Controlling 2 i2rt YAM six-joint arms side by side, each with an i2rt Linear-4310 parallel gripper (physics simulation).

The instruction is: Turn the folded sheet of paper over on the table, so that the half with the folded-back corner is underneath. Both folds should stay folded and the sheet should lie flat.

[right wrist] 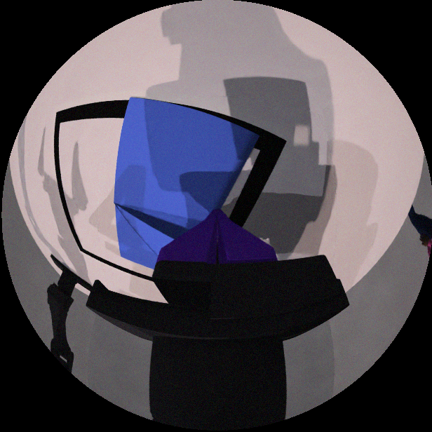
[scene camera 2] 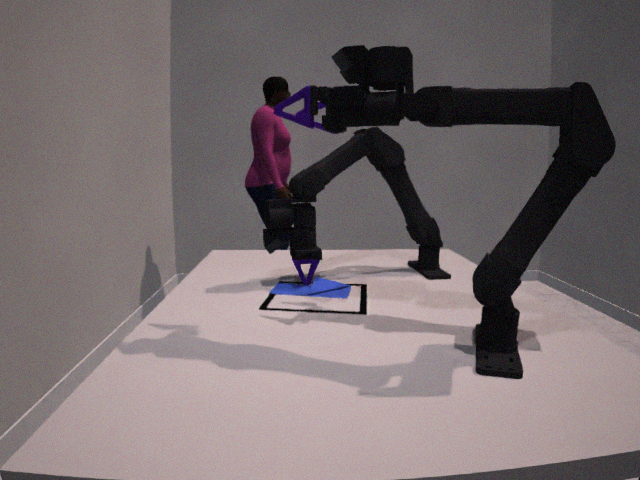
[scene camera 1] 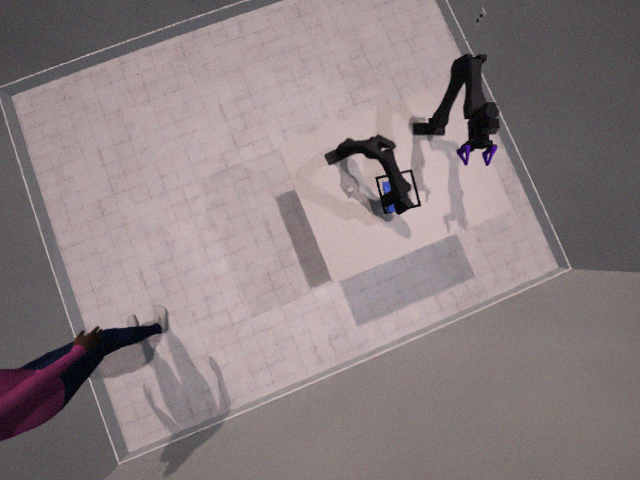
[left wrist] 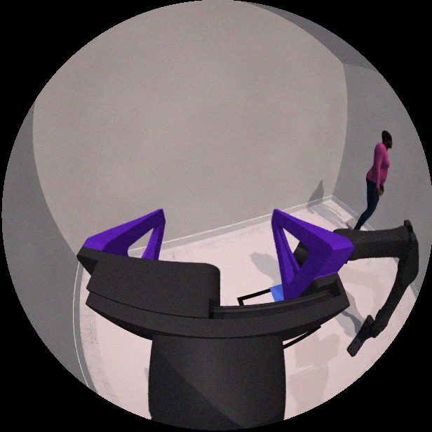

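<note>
The folded blue sheet of paper [scene camera 1: 387,190] [scene camera 2: 294,289] [left wrist: 276,294] [right wrist: 170,150] lies partly inside a black outline [scene camera 1: 416,187] [scene camera 2: 313,311] [right wrist: 90,111]. In the right wrist view its far edge overlaps the outline, and a dark crease shows towards the lower left. My right gripper [scene camera 2: 307,283] [right wrist: 216,215] points down with its fingertips together at the sheet's edge and seems to pinch it; the exact contact is hidden. The arm covers this gripper in scene camera 1. My left gripper [scene camera 1: 477,162] [left wrist: 217,214] is open and empty, high above the table, away from the sheet.
The pale table [scene camera 2: 232,428] carries both arm bases. The right arm [scene camera 1: 395,167] reaches over the outline. The left arm [scene camera 2: 506,105] stretches high over the table. A person in a pink top [scene camera 1: 31,397] [scene camera 2: 268,149] [left wrist: 381,162] stands beyond the table. Shadows fall across the sheet.
</note>
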